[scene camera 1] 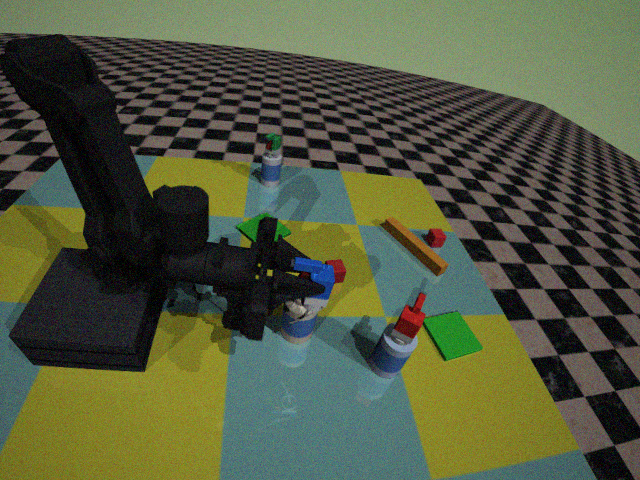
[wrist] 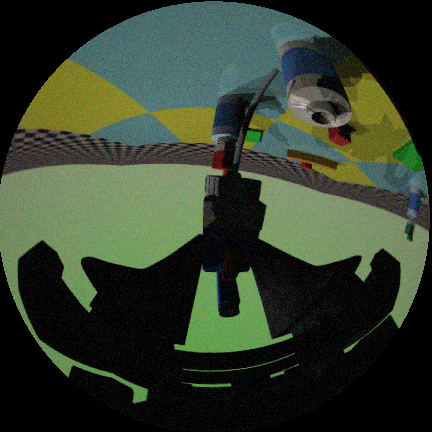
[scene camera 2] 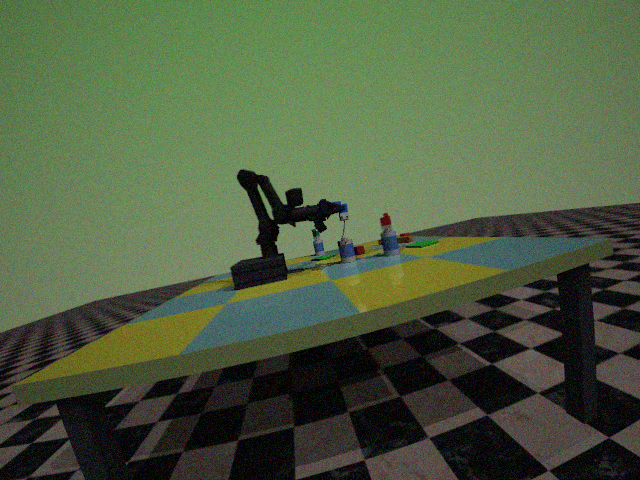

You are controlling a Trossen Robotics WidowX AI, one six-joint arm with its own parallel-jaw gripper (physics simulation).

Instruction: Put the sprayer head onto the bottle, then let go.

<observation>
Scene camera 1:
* my gripper
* orange bar: on the table
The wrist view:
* my gripper
</observation>
